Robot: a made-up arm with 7 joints.
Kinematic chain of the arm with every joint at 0, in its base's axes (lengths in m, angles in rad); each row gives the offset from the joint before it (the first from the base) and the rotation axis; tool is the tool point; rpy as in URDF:
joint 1: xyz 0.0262 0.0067 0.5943 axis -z
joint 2: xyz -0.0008 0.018 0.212 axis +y
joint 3: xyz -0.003 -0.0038 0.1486 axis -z
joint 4: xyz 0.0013 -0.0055 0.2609 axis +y
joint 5: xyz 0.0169 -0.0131 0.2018 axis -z
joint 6: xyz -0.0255 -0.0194 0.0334 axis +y
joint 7: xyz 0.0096 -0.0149 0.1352 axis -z
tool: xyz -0.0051 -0.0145 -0.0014 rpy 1.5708 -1.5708 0
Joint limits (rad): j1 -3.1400..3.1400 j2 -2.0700..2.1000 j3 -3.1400..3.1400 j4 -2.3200..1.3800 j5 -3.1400..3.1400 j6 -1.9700..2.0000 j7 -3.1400..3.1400
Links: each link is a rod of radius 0.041 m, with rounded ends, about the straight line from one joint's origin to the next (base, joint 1, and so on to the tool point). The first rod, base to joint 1, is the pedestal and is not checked.
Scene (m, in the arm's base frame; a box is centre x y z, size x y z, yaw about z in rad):
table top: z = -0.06
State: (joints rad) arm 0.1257 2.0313 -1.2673 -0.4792 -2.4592 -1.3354 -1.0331
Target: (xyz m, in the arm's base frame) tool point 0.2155 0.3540 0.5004
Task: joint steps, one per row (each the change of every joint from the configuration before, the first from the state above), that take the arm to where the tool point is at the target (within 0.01 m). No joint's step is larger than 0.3 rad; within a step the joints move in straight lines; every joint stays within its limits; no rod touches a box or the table.
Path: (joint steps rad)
1: -0.0909 0.0137 -0.0109 0.2708 -0.0363 -0.1151 0.0126
2: -0.0909 0.0138 -0.0108 0.2707 -0.0364 -0.1152 0.0126
3: -0.0909 0.0137 -0.0109 0.2708 -0.0363 -0.1151 0.0126
4: -0.0909 0.0138 -0.0109 0.2707 -0.0363 -0.1151 0.0126
5: -0.0909 0.0137 -0.0108 0.2708 -0.0363 -0.1151 0.0126

